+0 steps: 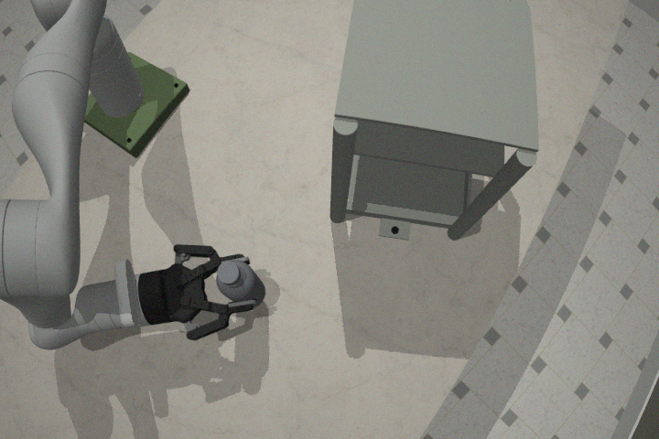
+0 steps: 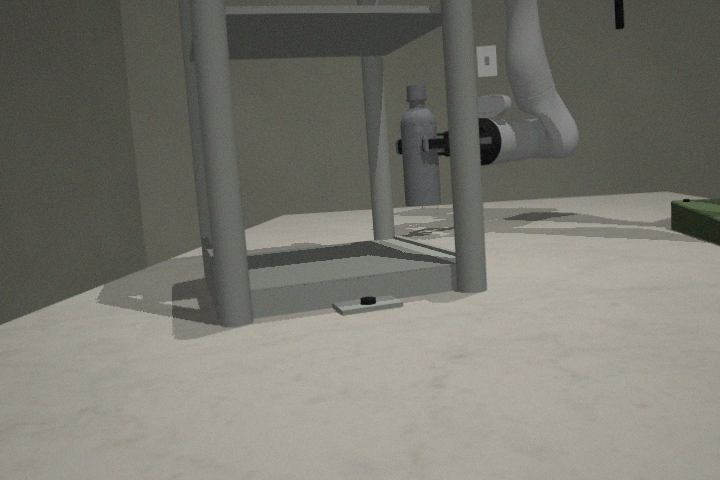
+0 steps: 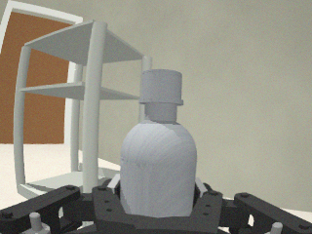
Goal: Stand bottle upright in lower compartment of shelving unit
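The shelving unit is 33 cm to the left of my hand, 8 cm ahead of it and 4 cm above it. From my hand the other things lie so: grey bottle 2 cm above.
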